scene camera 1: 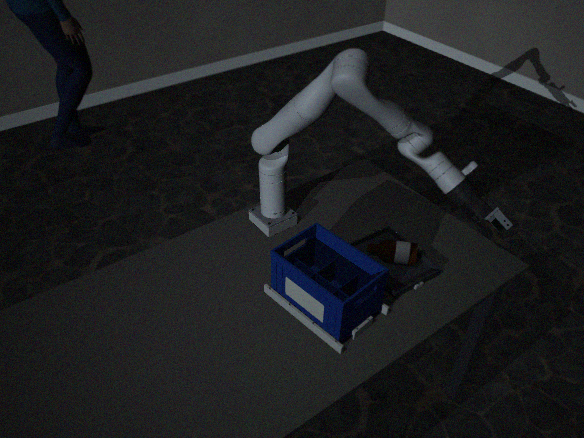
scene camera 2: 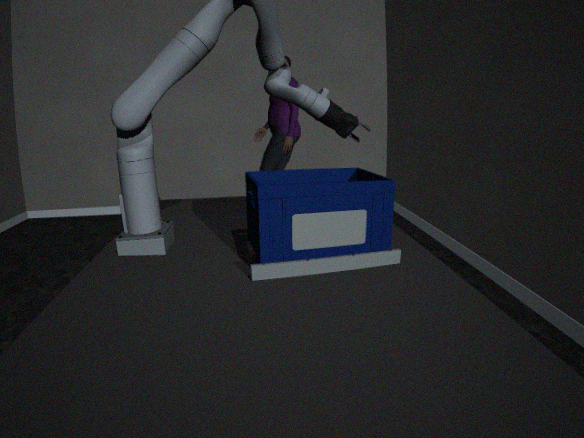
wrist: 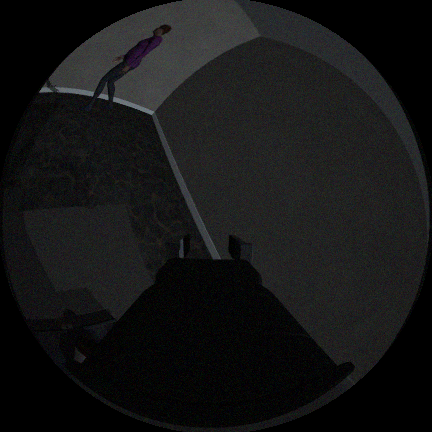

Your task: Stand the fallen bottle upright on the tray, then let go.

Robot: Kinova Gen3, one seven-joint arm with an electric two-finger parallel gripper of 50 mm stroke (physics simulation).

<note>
I see my gripper (scene camera 2: 364,134) and a white rail (scene camera 2: 286,269).
My gripper is seen too in the wrist view (wrist: 208,242). The white rail is seen too in scene camera 1 (scene camera 1: 320,332).
</note>
